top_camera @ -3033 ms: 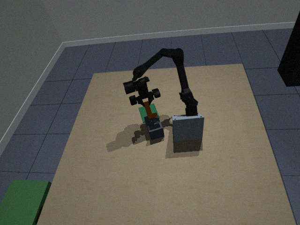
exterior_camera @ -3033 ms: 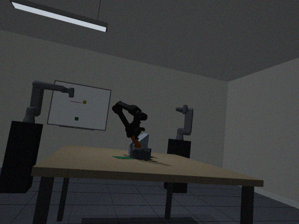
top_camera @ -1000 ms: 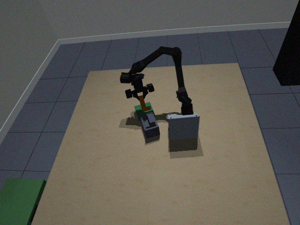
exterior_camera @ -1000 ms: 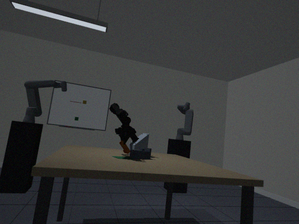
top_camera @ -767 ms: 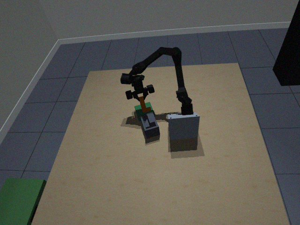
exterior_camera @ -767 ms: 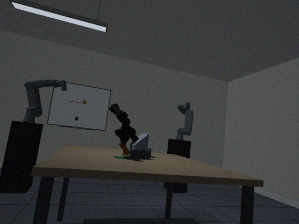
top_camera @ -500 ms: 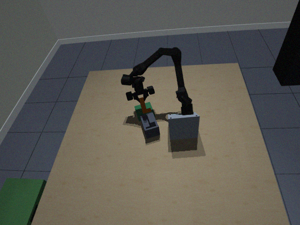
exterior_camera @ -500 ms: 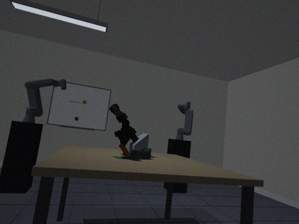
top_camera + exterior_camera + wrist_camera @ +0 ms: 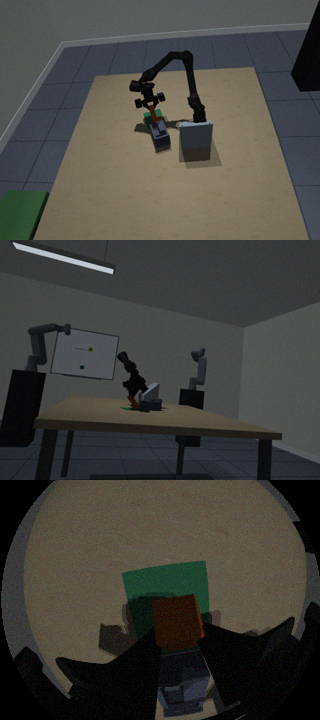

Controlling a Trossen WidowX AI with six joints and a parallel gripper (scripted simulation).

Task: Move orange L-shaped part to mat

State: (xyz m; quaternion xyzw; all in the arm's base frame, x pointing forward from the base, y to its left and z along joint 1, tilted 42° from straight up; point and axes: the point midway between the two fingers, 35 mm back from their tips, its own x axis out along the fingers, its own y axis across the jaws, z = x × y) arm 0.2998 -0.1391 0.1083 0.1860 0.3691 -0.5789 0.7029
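My gripper tip is 2 cm past the orange L-shaped part, 2 cm to the right of it and 3 cm above it. Also, from my gripper tip: green mat 1 cm behind, 2 cm to the left, 9 cm below.
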